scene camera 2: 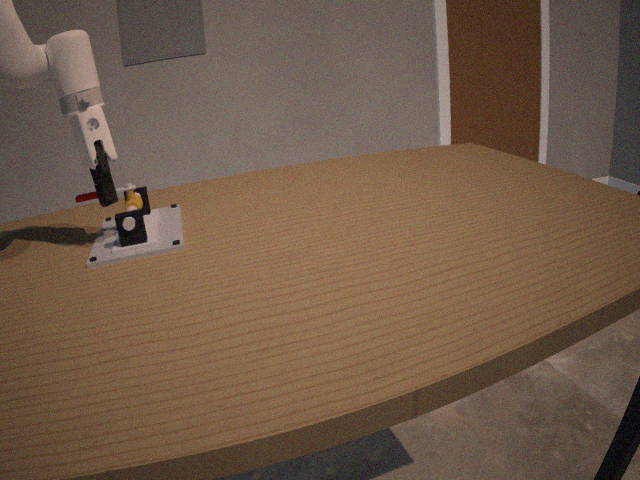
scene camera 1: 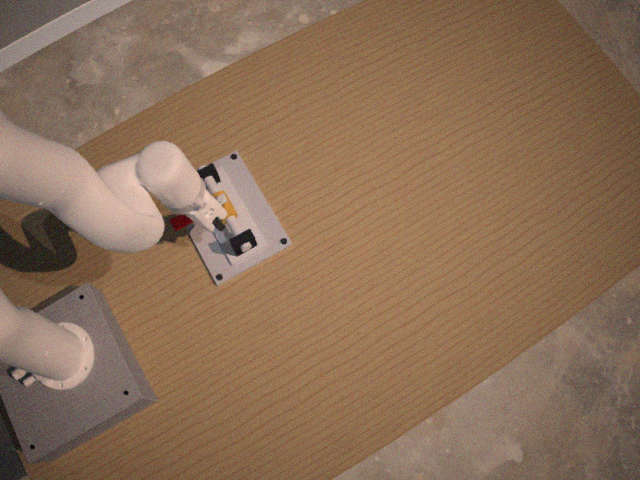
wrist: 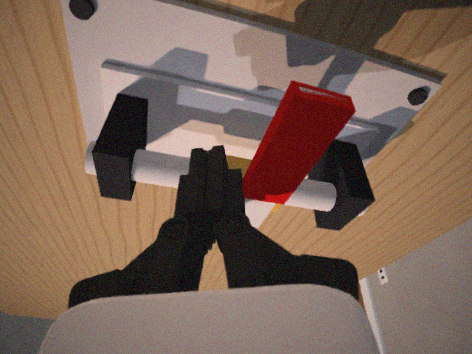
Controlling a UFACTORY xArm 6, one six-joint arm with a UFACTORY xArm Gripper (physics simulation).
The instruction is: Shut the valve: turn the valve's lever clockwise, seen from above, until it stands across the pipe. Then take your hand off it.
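The valve's yellow body [scene camera 1: 230, 209] [scene camera 2: 133, 200] [wrist: 239, 163] sits on the white pipe [scene camera 1: 232, 225] [scene camera 2: 129, 223] [wrist: 160, 167] between two black brackets. The lever's red handle [scene camera 1: 180, 222] [scene camera 2: 85, 197] [wrist: 300, 142] sticks out to the robot's side and stands roughly across the pipe. My gripper [scene camera 1: 218, 223] [scene camera 2: 108, 201] [wrist: 213, 166] is shut and empty. Its fingers point down beside the lever, over the pipe's stretch toward the near bracket. They hide part of the lever's arm in the second scene view. Whether they touch the lever I cannot tell.
A light base plate [scene camera 1: 261, 211] [scene camera 2: 168, 227] [wrist: 82, 55] with dark corner bolts carries the brackets [scene camera 1: 242, 241] [scene camera 2: 131, 235] [wrist: 115, 172] on the wooden table [scene camera 1: 387, 206] [scene camera 2: 361, 284]. The arm's grey mounting block [scene camera 1: 103, 408] stands at the lower left in the first scene view.
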